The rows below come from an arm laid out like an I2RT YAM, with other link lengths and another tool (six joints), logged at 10 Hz.
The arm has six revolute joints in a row. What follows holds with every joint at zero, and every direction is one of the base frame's. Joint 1 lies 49 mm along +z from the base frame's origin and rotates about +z. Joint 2 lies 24.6 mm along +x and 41.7 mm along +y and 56 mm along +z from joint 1 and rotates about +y. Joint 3 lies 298.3 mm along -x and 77.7 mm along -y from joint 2 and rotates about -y. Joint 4 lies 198.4 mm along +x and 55.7 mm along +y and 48.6 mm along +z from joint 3 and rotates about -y. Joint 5 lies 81.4 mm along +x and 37.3 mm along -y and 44.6 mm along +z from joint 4 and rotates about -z. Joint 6 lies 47.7 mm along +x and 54.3 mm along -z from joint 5 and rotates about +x. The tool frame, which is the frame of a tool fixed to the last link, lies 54 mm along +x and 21 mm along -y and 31 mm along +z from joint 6; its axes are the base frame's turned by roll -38.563, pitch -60.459 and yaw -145.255 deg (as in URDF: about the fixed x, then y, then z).
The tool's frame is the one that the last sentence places.
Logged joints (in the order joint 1, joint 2, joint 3, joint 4, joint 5, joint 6), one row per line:
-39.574, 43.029, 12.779, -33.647, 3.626, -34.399
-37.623, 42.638, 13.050, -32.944, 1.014, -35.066
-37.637, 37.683, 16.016, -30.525, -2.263, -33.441
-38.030, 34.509, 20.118, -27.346, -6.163, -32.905
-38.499, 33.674, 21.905, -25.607, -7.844, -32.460
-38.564, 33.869, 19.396, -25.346, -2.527, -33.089
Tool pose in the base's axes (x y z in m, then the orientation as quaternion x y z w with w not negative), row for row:
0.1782, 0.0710, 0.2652, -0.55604, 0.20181, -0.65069, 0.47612
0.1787, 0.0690, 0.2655, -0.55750, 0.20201, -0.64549, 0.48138
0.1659, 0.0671, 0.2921, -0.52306, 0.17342, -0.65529, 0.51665
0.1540, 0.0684, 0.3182, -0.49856, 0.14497, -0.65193, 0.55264
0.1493, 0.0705, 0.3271, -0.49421, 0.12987, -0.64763, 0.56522
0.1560, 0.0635, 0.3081, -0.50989, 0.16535, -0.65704, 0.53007
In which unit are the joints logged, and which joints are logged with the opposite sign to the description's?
The joints are logged in degrees. Opposite sign: joint 1, joint 4, joint 6.
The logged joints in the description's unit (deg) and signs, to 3 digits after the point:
39.574, 43.029, 12.779, 33.647, 3.626, 34.399
37.623, 42.638, 13.050, 32.944, 1.014, 35.066
37.637, 37.683, 16.016, 30.525, -2.263, 33.441
38.030, 34.509, 20.118, 27.346, -6.163, 32.905
38.499, 33.674, 21.905, 25.607, -7.844, 32.460
38.564, 33.869, 19.396, 25.346, -2.527, 33.089

